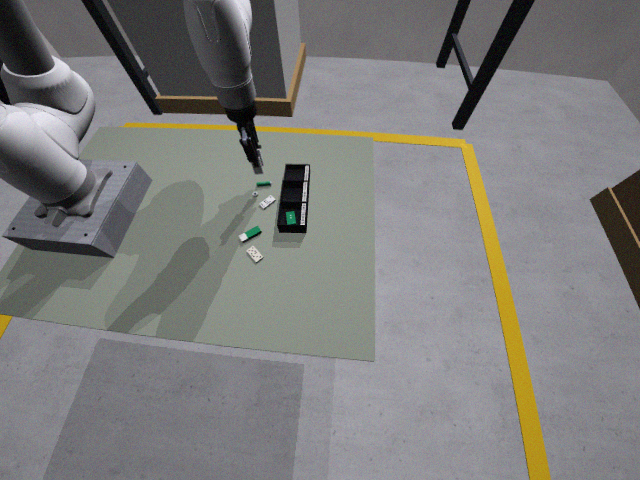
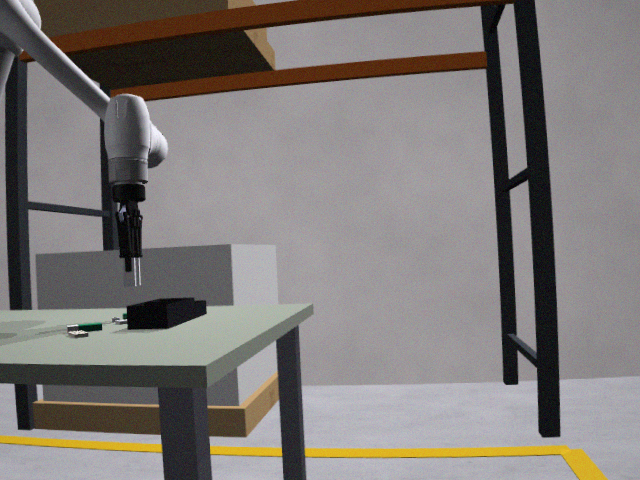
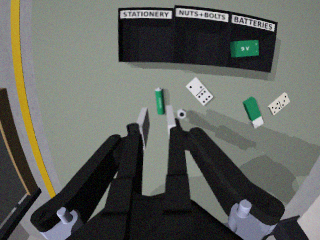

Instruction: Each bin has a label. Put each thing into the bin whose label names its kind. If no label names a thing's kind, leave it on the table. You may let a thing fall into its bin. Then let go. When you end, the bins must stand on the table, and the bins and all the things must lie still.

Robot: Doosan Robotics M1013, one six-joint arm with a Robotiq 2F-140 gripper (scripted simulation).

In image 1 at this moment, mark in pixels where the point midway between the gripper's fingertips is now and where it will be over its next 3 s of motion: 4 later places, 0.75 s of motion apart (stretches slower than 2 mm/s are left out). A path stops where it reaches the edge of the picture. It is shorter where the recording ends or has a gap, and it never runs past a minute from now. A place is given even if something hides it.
The gripper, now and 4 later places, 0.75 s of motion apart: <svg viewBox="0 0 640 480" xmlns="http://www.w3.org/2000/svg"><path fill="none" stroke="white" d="M259 169L261 174L264 183L263 180L260 172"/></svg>
